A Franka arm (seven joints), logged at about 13 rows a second.
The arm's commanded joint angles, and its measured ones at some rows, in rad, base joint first. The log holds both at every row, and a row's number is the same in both.
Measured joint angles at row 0: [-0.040, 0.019, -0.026, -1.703, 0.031, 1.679, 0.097]
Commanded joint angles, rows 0 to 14: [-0.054, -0.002, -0.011, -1.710, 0.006, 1.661, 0.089]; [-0.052, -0.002, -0.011, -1.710, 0.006, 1.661, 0.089]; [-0.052, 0.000, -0.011, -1.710, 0.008, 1.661, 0.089]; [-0.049, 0.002, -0.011, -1.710, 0.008, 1.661, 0.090]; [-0.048, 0.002, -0.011, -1.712, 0.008, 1.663, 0.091]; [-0.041, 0.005, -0.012, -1.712, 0.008, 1.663, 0.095]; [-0.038, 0.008, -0.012, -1.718, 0.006, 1.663, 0.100]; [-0.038, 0.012, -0.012, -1.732, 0.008, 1.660, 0.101]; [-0.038, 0.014, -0.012, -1.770, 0.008, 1.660, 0.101]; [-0.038, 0.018, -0.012, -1.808, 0.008, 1.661, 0.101]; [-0.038, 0.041, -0.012, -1.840, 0.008, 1.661, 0.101]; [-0.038, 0.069, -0.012, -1.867, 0.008, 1.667, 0.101]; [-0.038, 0.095, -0.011, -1.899, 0.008, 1.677, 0.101]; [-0.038, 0.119, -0.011, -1.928, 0.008, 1.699, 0.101]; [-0.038, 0.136, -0.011, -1.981, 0.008, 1.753, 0.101]
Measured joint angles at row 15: [-0.038, 0.107, -0.016, -1.915, 0.031, 1.690, 0.095]
